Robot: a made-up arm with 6 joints.
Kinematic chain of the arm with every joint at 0, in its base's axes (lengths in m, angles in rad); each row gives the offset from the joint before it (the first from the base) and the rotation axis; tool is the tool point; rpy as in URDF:
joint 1: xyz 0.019 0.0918 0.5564 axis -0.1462 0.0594 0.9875
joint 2: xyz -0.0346 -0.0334 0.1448 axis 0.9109 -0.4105 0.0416
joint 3: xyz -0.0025 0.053 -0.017 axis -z
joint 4: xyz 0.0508 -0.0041 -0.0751 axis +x
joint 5: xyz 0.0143 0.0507 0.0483 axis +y
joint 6: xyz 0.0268 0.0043 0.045 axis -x
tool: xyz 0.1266 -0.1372 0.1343 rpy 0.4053 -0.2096 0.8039
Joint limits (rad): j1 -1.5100..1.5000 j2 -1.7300..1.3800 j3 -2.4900..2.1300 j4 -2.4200..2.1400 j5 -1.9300..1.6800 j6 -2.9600..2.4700
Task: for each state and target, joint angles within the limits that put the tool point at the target. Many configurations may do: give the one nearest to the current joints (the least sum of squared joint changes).
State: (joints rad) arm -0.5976 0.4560 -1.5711 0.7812 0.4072 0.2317
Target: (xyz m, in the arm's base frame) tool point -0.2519 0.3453 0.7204
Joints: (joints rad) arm 0.2650 0.2349 -2.3780 0.5402 0.7213 0.2132
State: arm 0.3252 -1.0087 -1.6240 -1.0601 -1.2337 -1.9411
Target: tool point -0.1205 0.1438 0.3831
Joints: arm 0.2305 -1.0824 -1.2396 -1.1715 -0.9505 -2.2196
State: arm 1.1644 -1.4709 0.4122 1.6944 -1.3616 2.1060
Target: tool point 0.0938 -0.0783 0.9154
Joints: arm 1.1080 -0.7843 0.3562 2.1066 -1.4781 1.9298
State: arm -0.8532 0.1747 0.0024 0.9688 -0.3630 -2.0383
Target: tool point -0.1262 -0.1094 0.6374
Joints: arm -1.2594 0.0401 0.4369 0.6414 -1.0493 -1.8177
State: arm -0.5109 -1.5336 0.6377 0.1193 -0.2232 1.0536
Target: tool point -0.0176 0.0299 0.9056
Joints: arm -0.9375 -0.9736 0.5161 0.4782 -0.5450 0.2015
